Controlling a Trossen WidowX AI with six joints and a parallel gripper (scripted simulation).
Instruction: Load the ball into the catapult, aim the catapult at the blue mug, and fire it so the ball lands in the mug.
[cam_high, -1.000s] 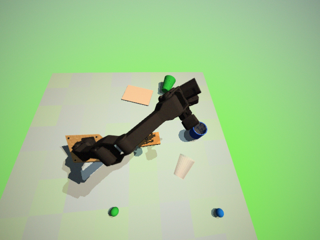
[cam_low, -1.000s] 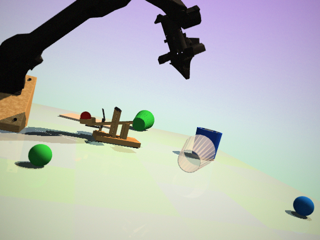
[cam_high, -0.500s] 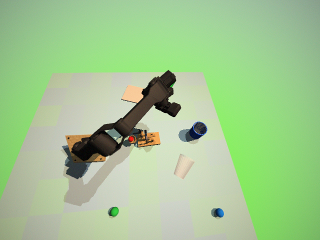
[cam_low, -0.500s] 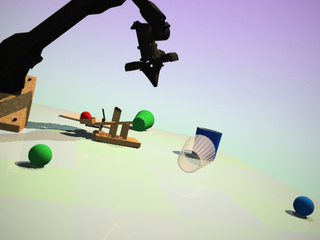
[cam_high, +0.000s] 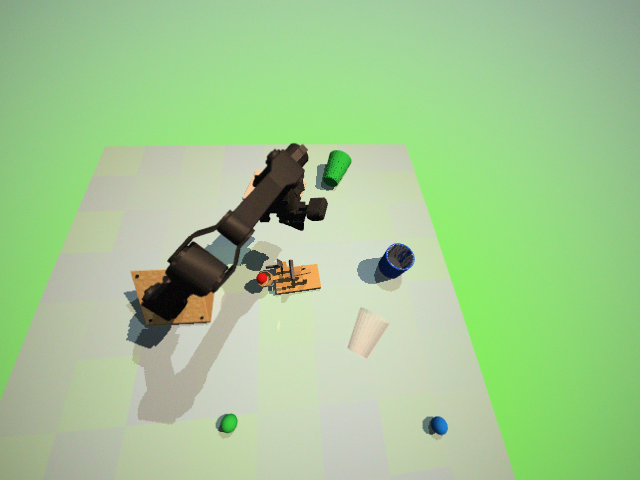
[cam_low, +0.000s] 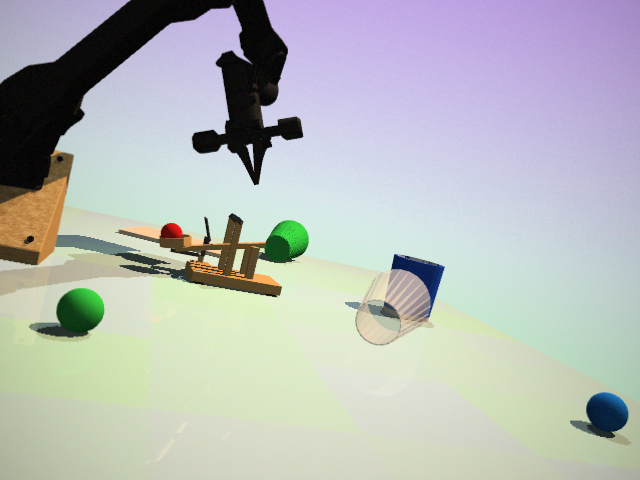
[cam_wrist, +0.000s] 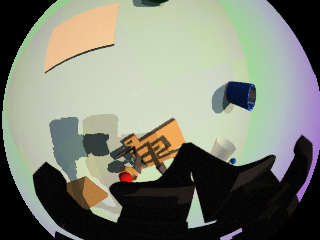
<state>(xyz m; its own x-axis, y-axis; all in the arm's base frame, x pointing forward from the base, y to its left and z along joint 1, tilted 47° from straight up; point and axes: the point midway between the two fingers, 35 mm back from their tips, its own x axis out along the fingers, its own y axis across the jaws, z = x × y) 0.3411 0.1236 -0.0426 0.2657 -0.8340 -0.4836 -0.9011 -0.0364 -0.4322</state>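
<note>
Now: gripper tip 13 cm past the red ball, 10 cm to the left of it and 10 cm above it. Round my gripper tip: tan board 7 cm behind, 27 cm to the left, 16 cm below; wooden catapult 6 cm behind, 8 cm to the right, 11 cm below; catapult frame 4 cm behind, 10 cm to the right, 8 cm below.
</note>
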